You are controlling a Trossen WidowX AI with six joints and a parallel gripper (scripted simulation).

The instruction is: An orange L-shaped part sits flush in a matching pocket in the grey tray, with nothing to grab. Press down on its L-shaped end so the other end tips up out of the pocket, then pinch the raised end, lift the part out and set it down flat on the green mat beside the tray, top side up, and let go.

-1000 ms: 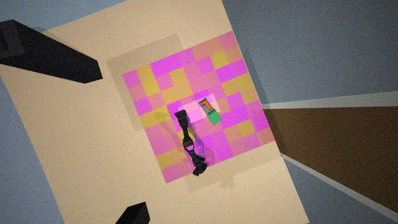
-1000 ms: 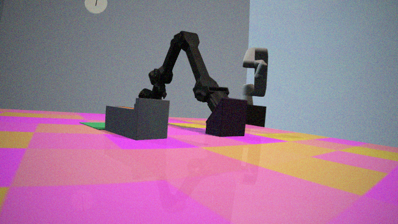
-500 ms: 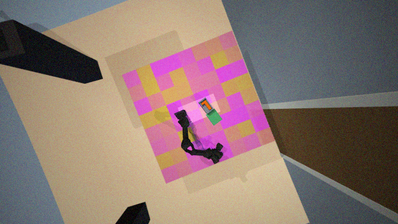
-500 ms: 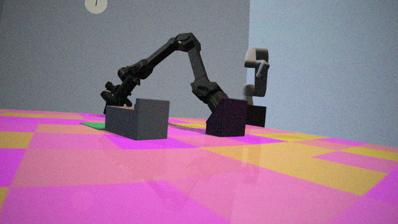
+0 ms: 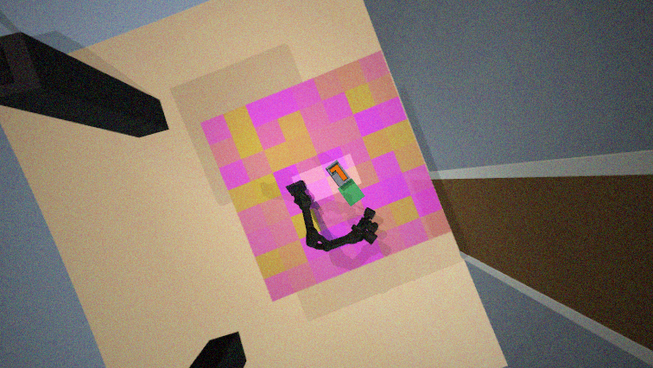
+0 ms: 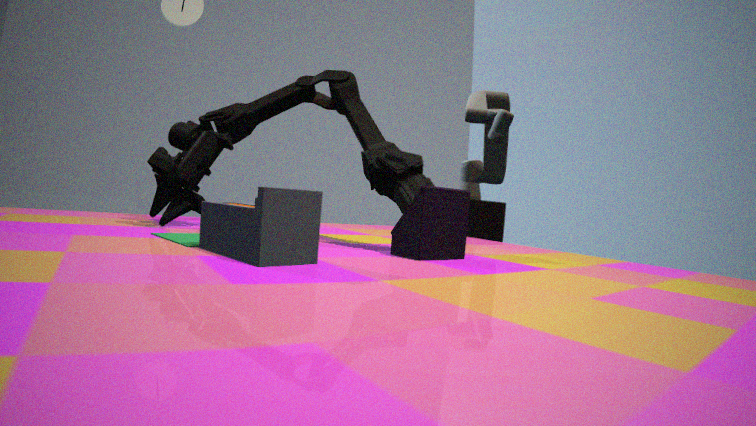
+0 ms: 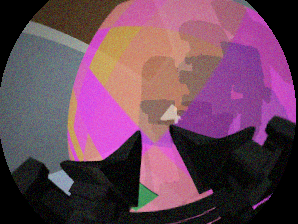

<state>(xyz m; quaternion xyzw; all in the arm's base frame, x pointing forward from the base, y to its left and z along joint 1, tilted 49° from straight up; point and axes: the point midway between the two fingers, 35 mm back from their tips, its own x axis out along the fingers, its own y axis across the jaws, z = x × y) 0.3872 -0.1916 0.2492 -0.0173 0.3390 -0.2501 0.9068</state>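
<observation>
Now: gripper tip 130 mm past the orange L-shaped part, 340 mm to the right of it and 40 mm below it. Round my gripper tip: green mat (70 mm behind, 180 mm to the left, 30 mm below).
</observation>
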